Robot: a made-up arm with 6 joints.
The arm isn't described. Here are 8 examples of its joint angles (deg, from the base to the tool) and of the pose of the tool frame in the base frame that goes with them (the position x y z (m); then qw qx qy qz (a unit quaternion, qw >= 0)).
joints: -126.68 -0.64 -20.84 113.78 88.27 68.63
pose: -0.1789 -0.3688 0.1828 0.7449 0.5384 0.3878 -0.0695
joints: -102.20 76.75 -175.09 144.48 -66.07 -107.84
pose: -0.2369 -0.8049 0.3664 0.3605 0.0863 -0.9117 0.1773
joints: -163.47 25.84 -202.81 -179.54 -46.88 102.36
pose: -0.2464 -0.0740 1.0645 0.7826 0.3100 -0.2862 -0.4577
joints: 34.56 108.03 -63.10 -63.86 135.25 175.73
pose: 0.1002 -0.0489 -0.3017 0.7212 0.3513 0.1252 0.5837
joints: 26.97 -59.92 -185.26 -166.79 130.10 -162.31
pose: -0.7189 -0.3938 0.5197 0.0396 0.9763 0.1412 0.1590
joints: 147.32 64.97 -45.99 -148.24 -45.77 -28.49
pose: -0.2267 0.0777 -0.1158 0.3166 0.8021 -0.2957 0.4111
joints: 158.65 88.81 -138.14 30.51 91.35 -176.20
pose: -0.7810 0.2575 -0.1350 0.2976 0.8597 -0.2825 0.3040
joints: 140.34 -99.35 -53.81 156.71 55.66 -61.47
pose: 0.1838 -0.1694 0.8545 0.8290 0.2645 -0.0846 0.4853
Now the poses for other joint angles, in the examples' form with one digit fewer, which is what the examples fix.
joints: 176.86 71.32 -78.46 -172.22 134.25 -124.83
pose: -0.657 0.051 -0.125 0.873 -0.187 -0.273 0.358
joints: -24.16 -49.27 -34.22 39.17 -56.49 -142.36
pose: 0.199 -0.165 0.703 0.870 0.445 0.109 0.182
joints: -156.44 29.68 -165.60 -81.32 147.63 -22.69
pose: -0.494 -0.105 0.942 0.074 0.174 0.895 0.404
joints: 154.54 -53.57 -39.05 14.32 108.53 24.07
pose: -0.238 0.085 0.578 0.136 0.391 0.902 -0.124
